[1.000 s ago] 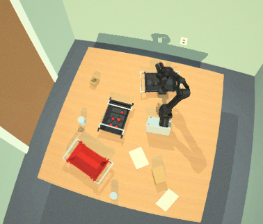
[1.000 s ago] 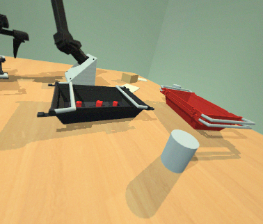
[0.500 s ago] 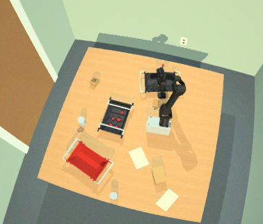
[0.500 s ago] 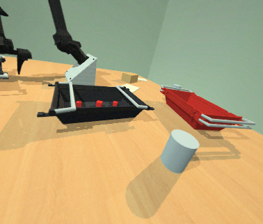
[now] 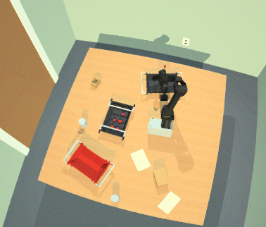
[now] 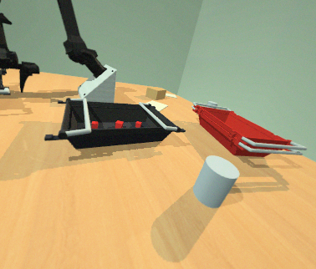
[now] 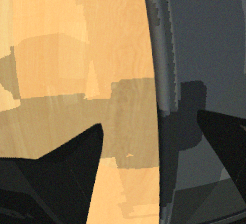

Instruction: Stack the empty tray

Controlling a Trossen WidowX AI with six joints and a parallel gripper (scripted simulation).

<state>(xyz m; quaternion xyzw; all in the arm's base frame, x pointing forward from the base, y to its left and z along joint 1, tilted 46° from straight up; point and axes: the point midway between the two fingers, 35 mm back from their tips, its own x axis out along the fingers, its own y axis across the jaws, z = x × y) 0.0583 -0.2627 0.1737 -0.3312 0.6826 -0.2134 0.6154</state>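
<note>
The black tray lies 2 cm ahead of my gripper tip, 8 cm to the right of it and 3 cm above it.
</note>
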